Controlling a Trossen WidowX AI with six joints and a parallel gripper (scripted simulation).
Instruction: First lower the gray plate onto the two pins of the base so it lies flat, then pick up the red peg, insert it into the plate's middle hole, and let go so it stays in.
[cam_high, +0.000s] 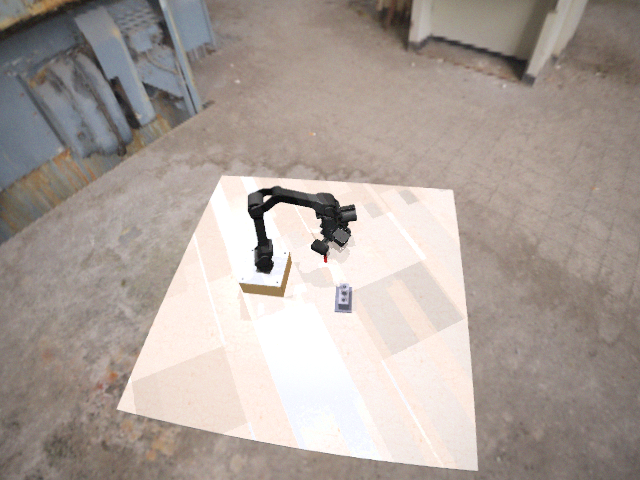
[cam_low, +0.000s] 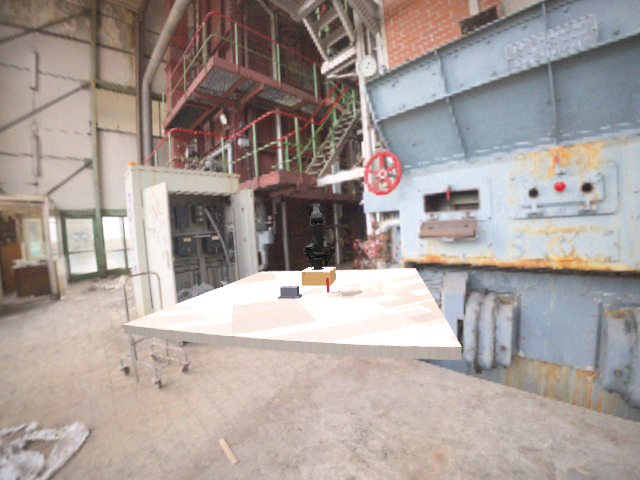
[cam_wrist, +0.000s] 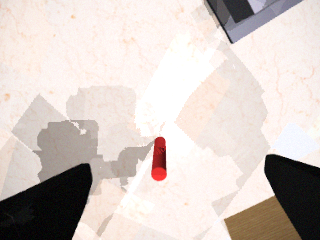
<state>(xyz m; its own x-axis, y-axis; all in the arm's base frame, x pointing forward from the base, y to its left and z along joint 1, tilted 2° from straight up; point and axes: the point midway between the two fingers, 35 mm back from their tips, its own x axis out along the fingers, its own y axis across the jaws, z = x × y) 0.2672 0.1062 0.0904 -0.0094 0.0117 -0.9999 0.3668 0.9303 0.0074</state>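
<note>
The red peg is 40 mm behind my gripper tip, 30 mm to the left of it and 110 mm below it. Round my gripper tip: gray plate: 80 mm ahead, 150 mm to the right, 110 mm below; gray base: 80 mm ahead, 150 mm to the right, 140 mm below.
</note>
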